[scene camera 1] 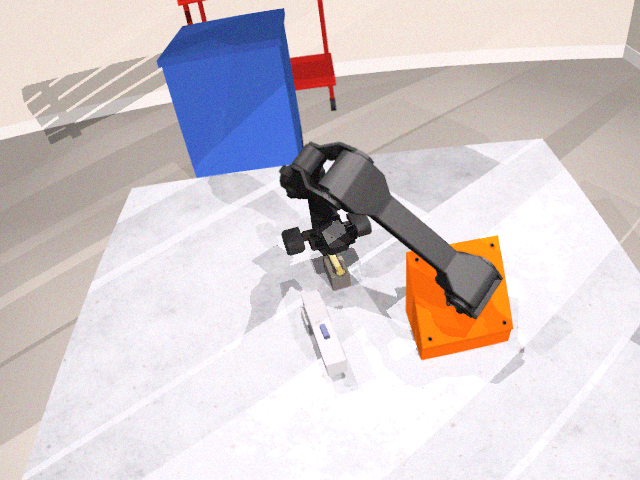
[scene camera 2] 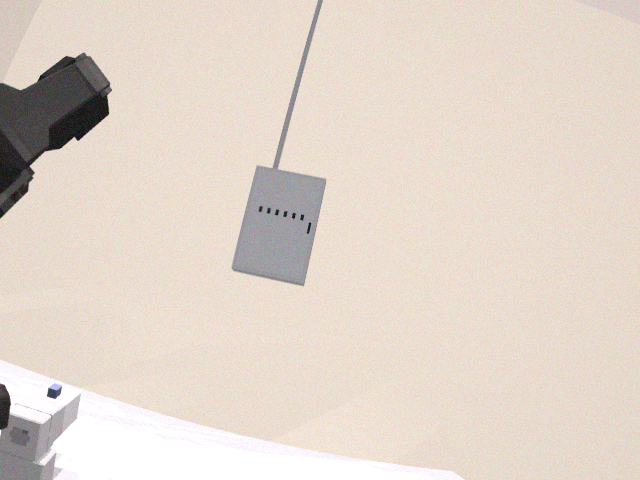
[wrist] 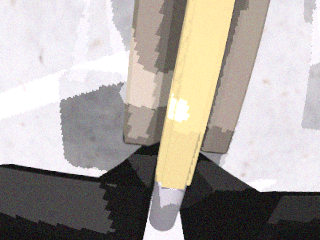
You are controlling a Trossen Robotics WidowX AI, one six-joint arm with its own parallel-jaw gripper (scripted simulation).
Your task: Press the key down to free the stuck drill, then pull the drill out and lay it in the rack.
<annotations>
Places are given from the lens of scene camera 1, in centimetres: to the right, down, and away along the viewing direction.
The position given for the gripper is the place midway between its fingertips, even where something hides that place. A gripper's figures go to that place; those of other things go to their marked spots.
gripper (scene camera 1: 330, 259): 2, 4, 108
housing block (scene camera 1: 315, 312): -1, 14, 88
</annotations>
